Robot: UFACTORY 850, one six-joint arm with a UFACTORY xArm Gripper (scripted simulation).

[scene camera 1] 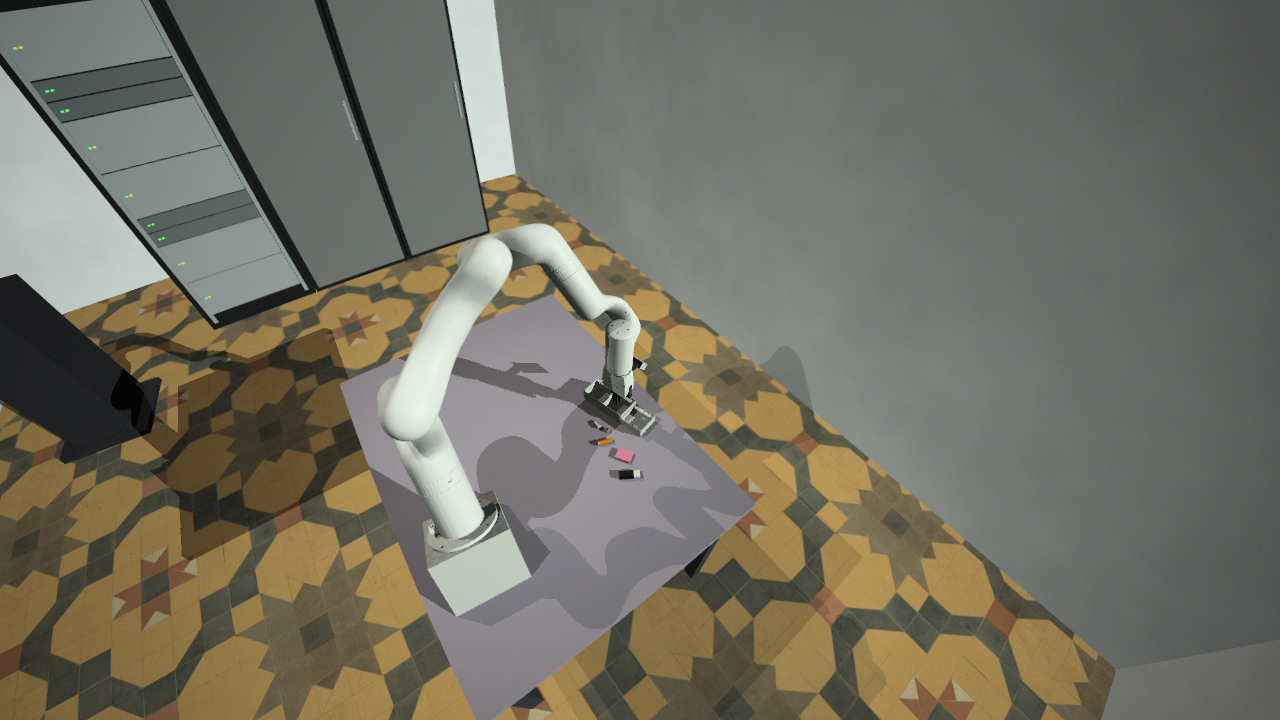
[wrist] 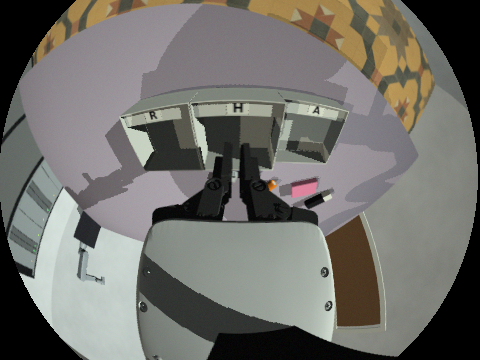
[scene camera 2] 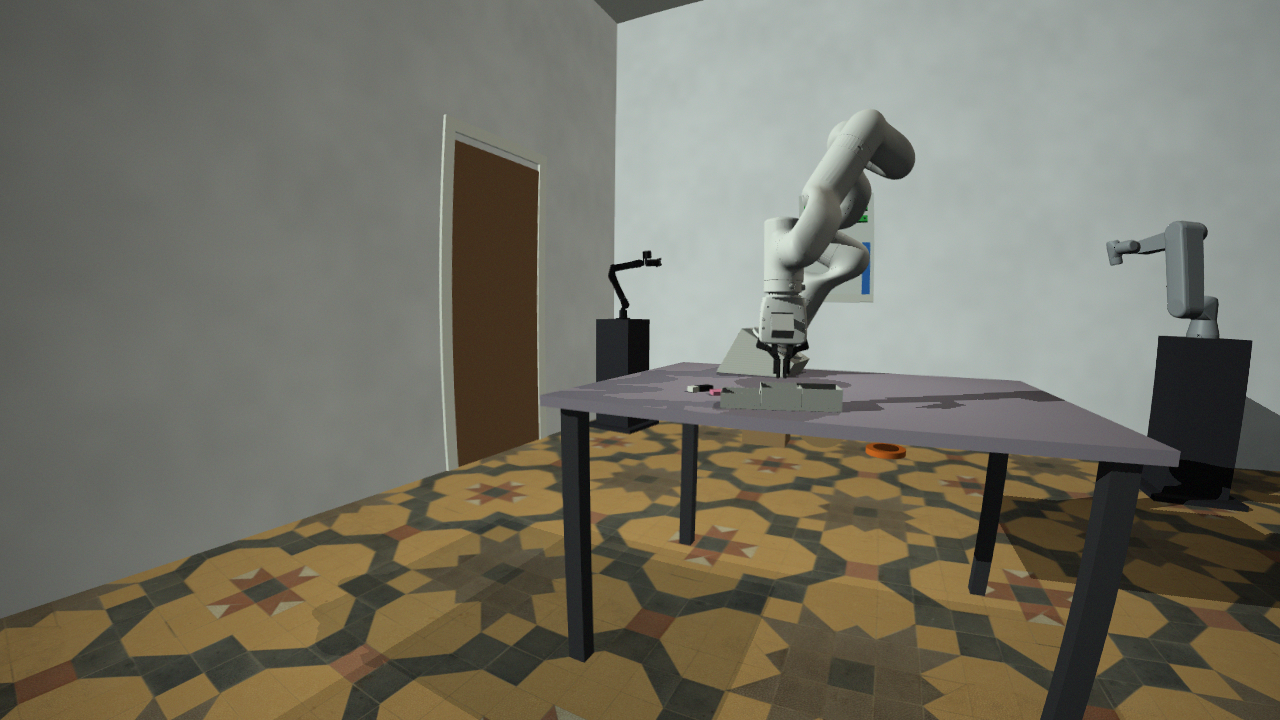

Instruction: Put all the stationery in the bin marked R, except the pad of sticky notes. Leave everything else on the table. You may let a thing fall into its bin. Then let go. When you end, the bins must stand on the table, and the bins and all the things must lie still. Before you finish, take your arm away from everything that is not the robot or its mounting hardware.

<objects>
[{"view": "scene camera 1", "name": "my gripper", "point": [617,399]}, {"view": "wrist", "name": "my gripper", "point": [236,155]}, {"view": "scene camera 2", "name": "my gripper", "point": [781,377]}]
</objects>
